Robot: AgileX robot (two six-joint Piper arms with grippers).
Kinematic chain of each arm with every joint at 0, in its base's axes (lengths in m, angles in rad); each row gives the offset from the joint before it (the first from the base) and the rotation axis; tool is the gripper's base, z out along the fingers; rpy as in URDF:
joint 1: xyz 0 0 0.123 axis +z
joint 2: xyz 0 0 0 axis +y
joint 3: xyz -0.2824 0 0.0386 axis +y
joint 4: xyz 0.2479 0 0.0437 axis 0.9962 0 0.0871
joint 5: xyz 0 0 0 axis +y
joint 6: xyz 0.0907 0 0.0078 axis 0.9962 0 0.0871
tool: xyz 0 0 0 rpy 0 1.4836 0
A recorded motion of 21 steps. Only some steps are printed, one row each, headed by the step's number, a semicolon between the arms.
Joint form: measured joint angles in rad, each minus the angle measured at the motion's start. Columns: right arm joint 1, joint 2, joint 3, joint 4, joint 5, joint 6; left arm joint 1, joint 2, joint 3, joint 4, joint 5, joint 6.
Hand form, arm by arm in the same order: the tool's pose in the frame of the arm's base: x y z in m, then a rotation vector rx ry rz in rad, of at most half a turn. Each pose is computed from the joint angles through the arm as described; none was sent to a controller.
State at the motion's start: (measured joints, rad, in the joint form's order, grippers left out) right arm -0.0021 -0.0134 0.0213 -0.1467 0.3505 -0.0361; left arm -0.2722 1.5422 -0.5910 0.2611 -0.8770 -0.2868
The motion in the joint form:
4: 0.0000 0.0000 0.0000 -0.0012 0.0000 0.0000; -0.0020 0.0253 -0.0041 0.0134 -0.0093 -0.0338
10: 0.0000 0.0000 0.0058 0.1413 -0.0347 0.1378; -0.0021 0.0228 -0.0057 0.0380 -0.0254 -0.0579
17: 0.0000 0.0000 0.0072 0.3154 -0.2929 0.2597; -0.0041 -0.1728 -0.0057 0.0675 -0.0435 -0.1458
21: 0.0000 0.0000 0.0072 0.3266 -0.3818 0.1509; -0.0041 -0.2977 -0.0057 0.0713 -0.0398 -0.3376
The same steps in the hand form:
4: 0.0530 -0.0047 0.1754 -0.1237 1.8374 -0.1707; 0.2859 -0.1003 0.2236 0.2706 1.5870 -0.4932
10: 0.0539 -0.0003 0.1761 0.0906 1.8113 0.0655; 0.2850 -0.1021 0.2259 0.2790 1.5709 -0.5194
17: 0.0567 0.0008 0.1990 0.2987 1.5352 0.3151; 0.2586 -0.0976 0.2837 0.2544 1.3718 -0.5990
21: 0.0562 -0.0006 0.2070 0.2221 1.4553 0.2338; 0.2373 -0.0918 0.3164 0.1437 1.2823 -0.7602

